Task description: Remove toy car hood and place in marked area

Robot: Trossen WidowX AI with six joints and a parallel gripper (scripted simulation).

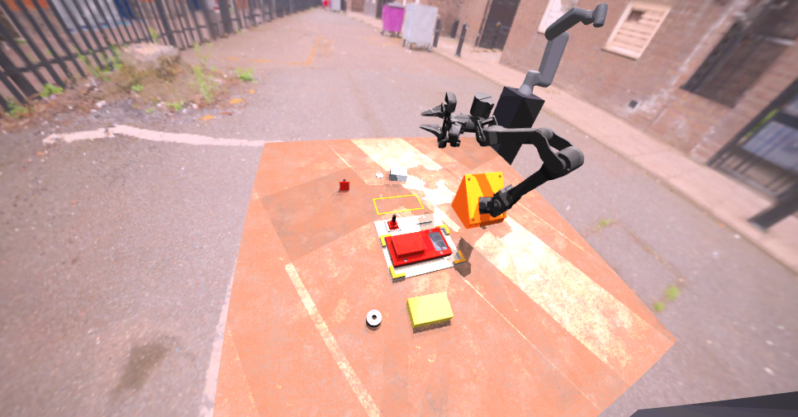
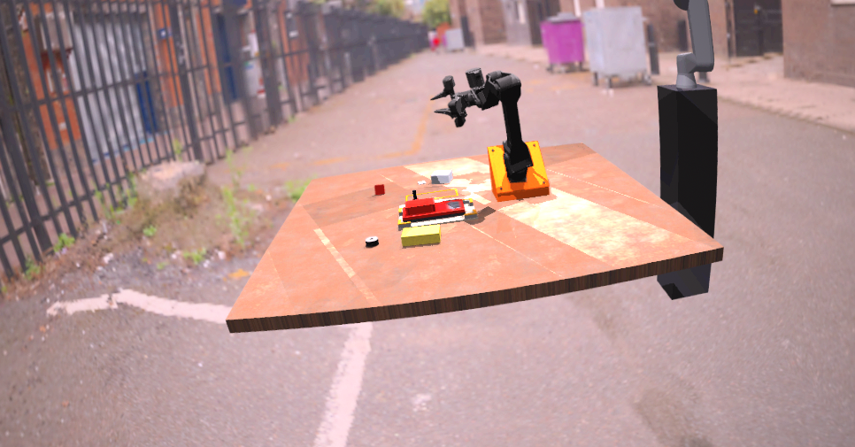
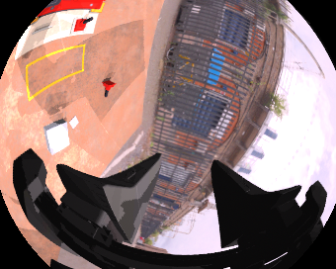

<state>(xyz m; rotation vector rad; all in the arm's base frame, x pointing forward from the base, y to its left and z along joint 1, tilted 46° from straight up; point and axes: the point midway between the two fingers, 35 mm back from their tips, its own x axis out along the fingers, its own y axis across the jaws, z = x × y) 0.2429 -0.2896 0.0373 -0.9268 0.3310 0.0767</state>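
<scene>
Right now my gripper tip is 7 cm short of the hood, 28 cm to the right of it and 28 cm above it. Round my gripper tip: grey block 10 cm to the right, 30 cm below; yellow block 7 cm ahead, 48 cm to the left, 31 cm below.
</scene>
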